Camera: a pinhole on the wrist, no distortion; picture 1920 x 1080 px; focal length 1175.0 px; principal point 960.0 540.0 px. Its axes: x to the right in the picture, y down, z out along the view. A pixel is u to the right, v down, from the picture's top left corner.
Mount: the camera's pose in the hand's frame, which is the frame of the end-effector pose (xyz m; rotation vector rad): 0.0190 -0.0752 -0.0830 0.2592 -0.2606 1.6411
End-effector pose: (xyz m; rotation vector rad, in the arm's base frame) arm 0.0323 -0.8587 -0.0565 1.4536 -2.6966 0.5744
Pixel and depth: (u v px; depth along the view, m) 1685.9 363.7 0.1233
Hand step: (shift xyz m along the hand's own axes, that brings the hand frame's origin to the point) 0.0326 -0.0414 0.0585
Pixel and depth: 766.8 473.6 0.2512
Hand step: 0.0399 -0.1936 0.1418
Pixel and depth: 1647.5 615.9 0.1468
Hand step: 0.0042 -0.0421 0.0834
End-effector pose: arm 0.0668 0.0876 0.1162 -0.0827 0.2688 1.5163
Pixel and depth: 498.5 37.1 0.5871
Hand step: 0.2965 -0.4601 0.4026
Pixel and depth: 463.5 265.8 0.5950
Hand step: 0.1863 -0.4918 0.4018
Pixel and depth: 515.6 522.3 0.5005
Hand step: 0.0490 -0.4139 0.3303
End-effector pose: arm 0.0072 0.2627 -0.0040 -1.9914 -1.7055 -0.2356
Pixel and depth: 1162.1 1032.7 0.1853
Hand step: -0.0587 -0.1112 0.1016
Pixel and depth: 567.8 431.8 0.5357
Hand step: 0.0902 -0.4118 0.3676
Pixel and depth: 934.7 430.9 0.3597
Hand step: 0.0576 -0.1952 0.2556
